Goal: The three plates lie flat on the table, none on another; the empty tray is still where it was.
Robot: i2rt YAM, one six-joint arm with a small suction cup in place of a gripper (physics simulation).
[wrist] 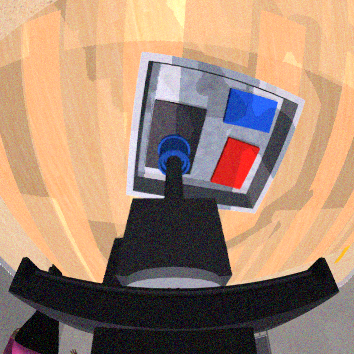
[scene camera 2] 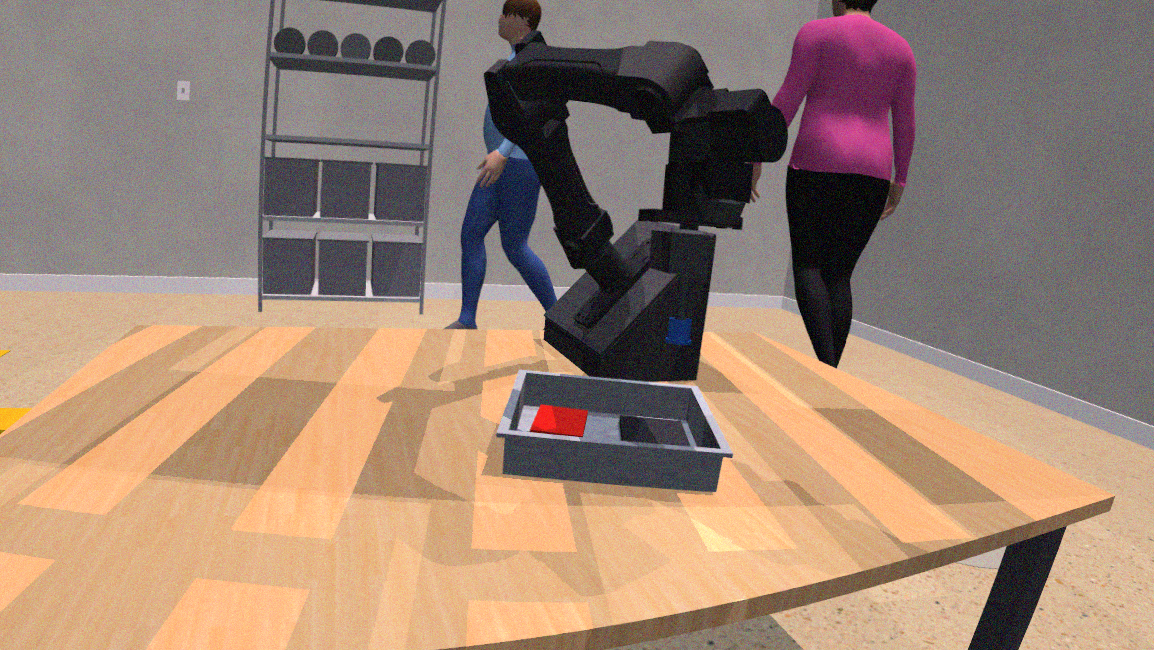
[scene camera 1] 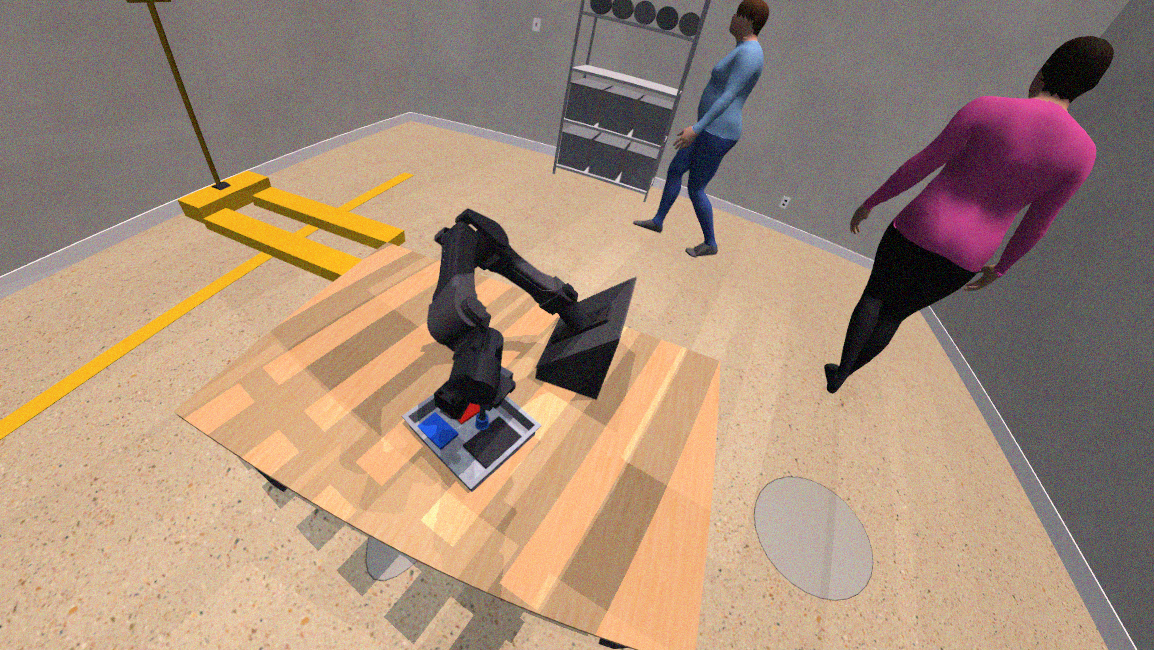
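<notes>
The grey tray stands on the table with three plates lying flat and apart on its floor. The blue plate does not show in scene camera 2, behind the tray's front wall. The red plate is beside it, partly covered by the arm in scene camera 1. The larger black plate lies at the other side. My blue suction cup is open and empty, above the tray, and hides part of the black plate in the wrist view.
The arm's black wedge-shaped base stands on the wooden table behind the tray. Two people, in blue and pink, stand beyond the table near a shelf rack.
</notes>
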